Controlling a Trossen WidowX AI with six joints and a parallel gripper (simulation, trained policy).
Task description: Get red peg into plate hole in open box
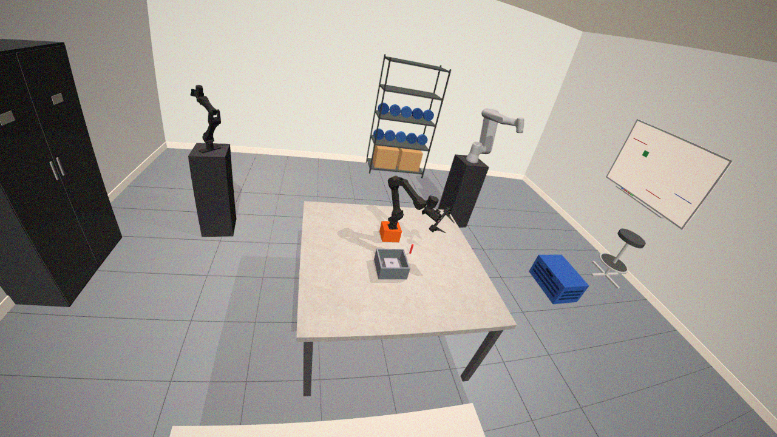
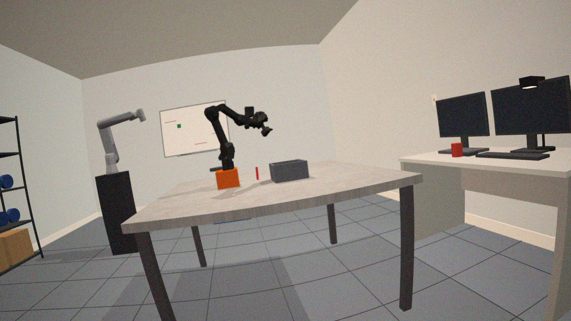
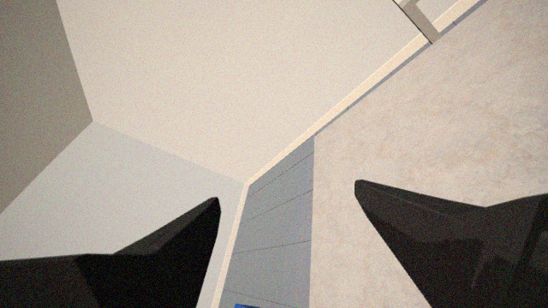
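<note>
Right now my gripper tip is 30 cm above the red peg, 16 cm past it and 14 cm to the left of it. From my gripper tip the other things lie so: grey box 34 cm to the right, 31 cm below, 1 cm behind.
</note>
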